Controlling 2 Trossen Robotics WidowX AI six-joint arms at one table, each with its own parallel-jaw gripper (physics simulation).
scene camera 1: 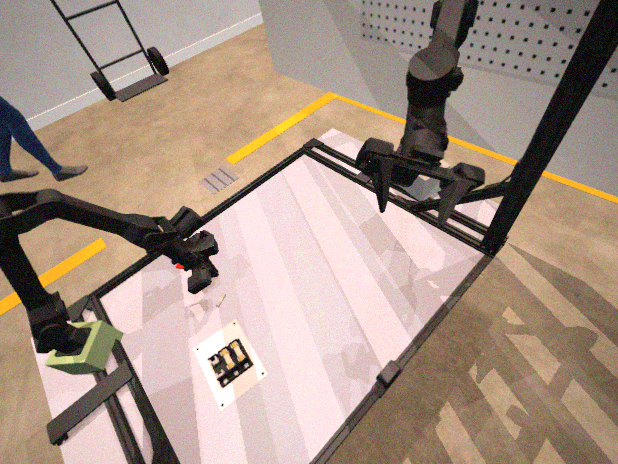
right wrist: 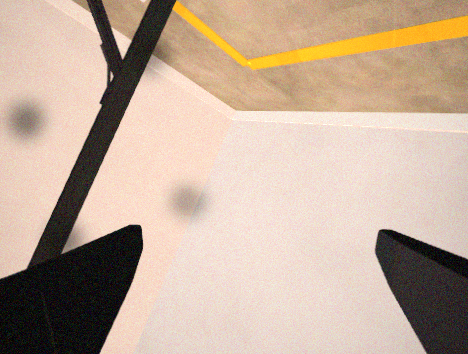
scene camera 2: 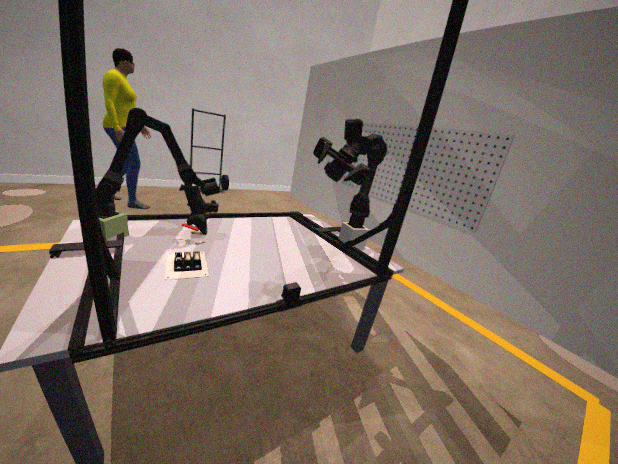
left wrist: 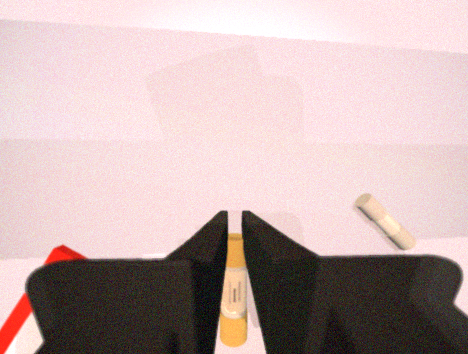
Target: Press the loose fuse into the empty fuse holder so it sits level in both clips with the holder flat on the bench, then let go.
Note:
My right gripper (scene camera 1: pixel 411 219) is open, holding nothing. The table carries a red-framed white card (left wrist: pixel 25 326). Also in view: my left gripper (scene camera 1: pixel 217 274).
My left gripper shows as well in the left wrist view (left wrist: pixel 234 218). My right gripper also shows in the right wrist view (right wrist: pixel 259 238) and in scene camera 2 (scene camera 2: pixel 331 171). The right wrist view does not show the red-framed white card: it is out of frame.

